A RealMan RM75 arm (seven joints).
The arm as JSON. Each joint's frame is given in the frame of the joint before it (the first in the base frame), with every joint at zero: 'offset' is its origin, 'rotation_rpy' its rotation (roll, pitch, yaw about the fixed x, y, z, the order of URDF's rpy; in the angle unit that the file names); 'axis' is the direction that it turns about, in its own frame. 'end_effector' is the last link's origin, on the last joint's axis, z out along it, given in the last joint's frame.
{
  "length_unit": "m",
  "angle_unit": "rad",
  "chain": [
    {
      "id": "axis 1",
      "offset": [
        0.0,
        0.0,
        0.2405
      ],
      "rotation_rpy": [
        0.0,
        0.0,
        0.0
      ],
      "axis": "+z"
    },
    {
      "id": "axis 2",
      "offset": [
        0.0,
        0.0,
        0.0
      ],
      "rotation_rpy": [
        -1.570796,
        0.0,
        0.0
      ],
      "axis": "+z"
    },
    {
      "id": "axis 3",
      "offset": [
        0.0,
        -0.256,
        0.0
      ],
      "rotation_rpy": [
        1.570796,
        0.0,
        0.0
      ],
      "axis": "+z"
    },
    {
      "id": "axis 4",
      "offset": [
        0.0,
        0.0,
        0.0
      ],
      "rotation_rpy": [
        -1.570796,
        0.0,
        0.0
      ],
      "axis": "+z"
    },
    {
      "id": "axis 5",
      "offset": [
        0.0,
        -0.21,
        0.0
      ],
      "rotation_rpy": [
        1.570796,
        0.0,
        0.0
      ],
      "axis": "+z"
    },
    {
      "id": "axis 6",
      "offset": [
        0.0,
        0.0,
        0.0
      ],
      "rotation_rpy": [
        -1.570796,
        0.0,
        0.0
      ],
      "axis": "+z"
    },
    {
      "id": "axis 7",
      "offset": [
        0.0,
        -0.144,
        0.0
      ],
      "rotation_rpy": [
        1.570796,
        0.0,
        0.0
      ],
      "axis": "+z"
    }
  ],
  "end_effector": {
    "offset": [
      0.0,
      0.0,
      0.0
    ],
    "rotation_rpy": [
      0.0,
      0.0,
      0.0
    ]
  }
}
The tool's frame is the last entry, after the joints.
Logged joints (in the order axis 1, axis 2, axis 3, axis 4, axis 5, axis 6, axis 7), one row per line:
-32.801 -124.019 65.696 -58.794 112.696 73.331 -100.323
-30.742 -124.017 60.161 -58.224 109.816 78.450 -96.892
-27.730 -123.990 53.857 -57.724 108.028 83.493 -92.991
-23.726 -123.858 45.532 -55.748 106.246 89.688 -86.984
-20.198 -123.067 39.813 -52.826 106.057 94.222 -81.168
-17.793 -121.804 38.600 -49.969 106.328 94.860 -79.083
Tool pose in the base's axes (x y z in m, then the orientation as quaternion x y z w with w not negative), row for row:
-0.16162 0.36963 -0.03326 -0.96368 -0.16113 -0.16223 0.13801
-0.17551 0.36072 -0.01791 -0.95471 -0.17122 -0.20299 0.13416
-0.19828 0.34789 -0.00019 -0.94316 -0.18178 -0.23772 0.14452
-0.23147 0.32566 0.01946 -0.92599 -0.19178 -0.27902 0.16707
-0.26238 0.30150 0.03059 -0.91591 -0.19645 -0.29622 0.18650
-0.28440 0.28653 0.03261 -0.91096 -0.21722 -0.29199 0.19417
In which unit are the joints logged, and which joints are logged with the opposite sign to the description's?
The joints are logged in degrees. Opposite sign: axis 4.
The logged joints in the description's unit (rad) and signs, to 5 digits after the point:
-0.57249 -2.16454 1.14661 1.02615 1.96692 1.27987 -1.75097
-0.53655 -2.16450 1.05001 1.01620 1.91665 1.36921 -1.69108
-0.48398 -2.16403 0.93998 1.00747 1.88544 1.45723 -1.62300
-0.41410 -2.16173 0.79468 0.97299 1.85434 1.56535 -1.51816
-0.35252 -2.14792 0.69487 0.92199 1.85104 1.64448 -1.41665
-0.31055 -2.12588 0.67370 0.87212 1.85577 1.65562 -1.38026

